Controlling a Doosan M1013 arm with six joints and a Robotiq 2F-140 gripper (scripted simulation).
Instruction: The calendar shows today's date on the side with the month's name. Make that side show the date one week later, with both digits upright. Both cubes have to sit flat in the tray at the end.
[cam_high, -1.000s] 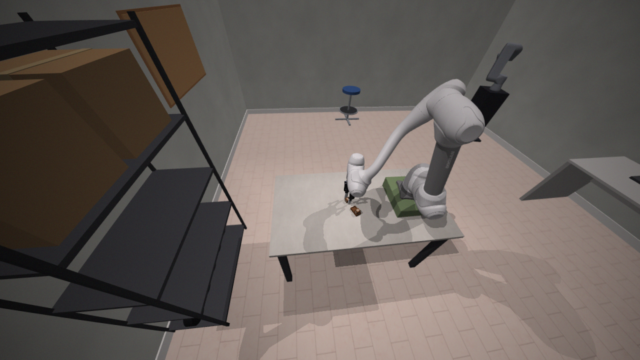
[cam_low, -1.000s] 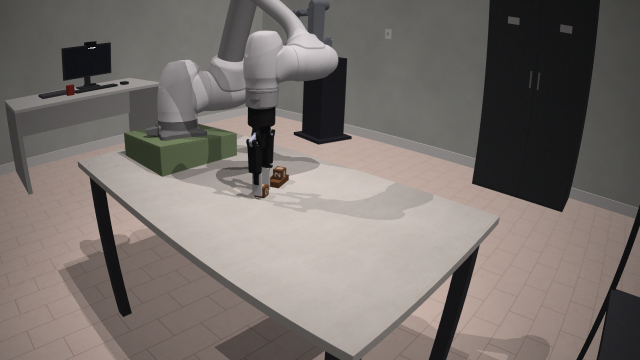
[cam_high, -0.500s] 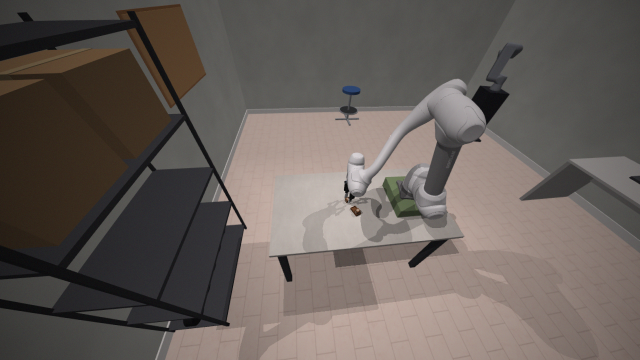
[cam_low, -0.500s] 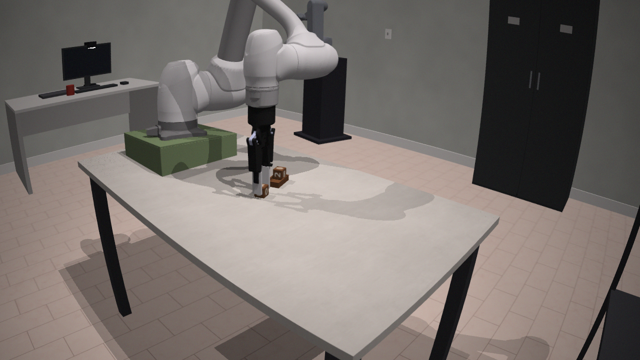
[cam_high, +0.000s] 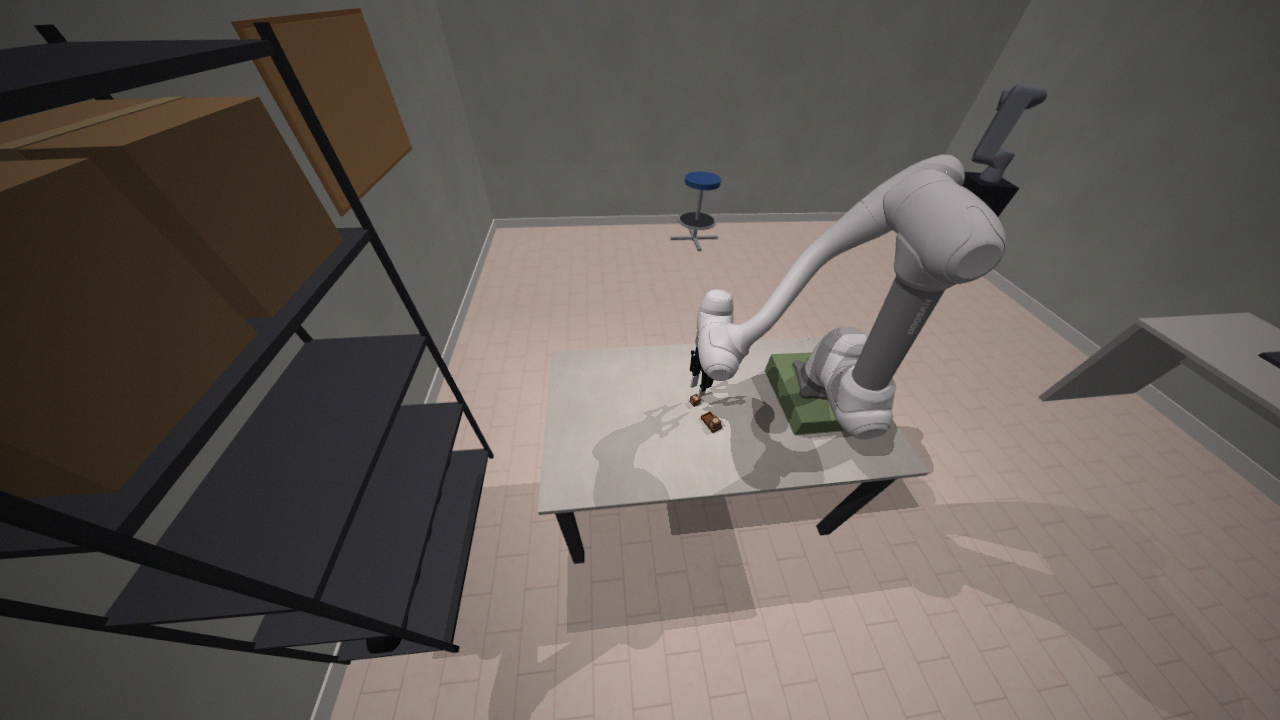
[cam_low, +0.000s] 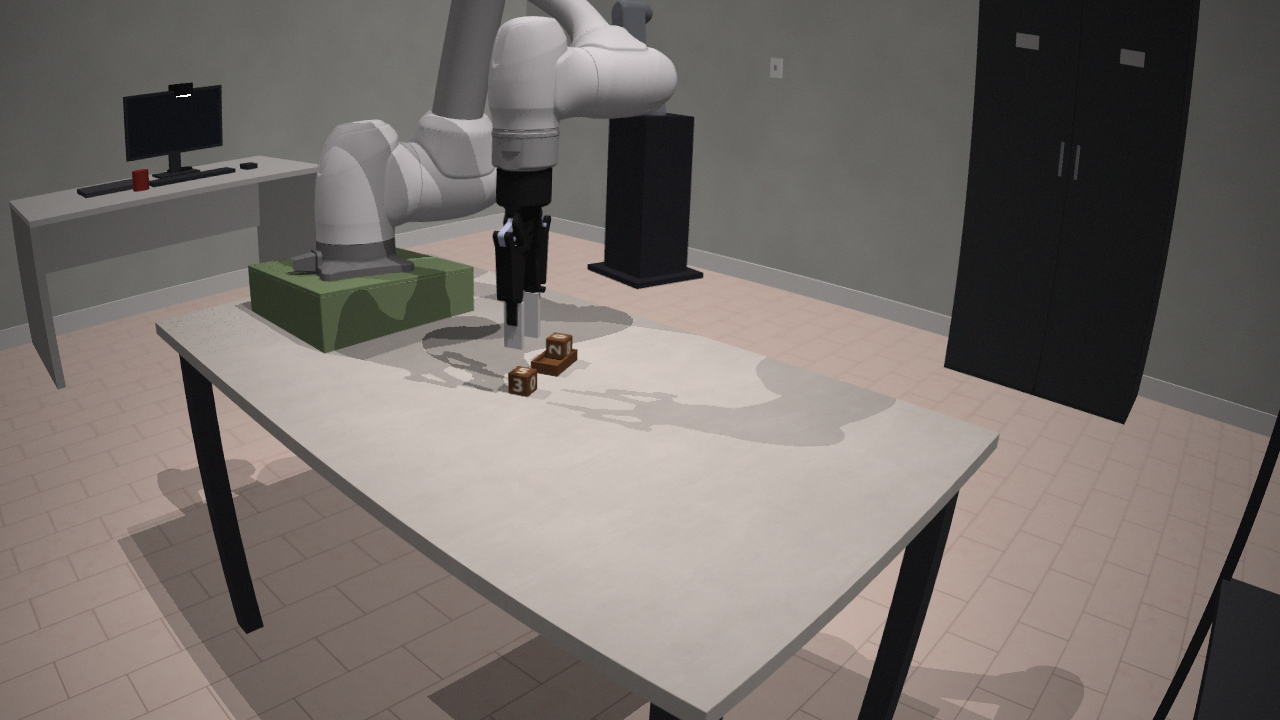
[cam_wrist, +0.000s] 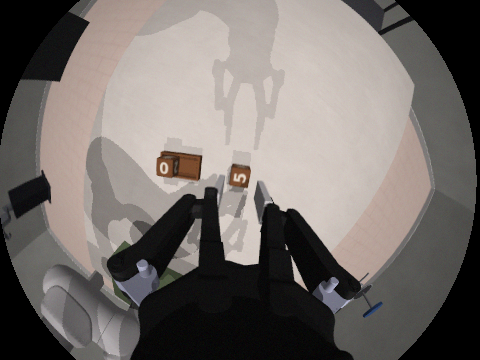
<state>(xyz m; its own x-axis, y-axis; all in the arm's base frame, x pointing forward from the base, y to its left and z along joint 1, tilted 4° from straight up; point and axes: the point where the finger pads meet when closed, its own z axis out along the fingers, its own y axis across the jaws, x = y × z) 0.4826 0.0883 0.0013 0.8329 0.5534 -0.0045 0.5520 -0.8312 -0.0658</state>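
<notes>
Now: hand 60 mm past the brown tray, 90 mm to the right of it and 100 mm above it. From my hand the other things lie so: brown cube: 90 mm below.
</notes>
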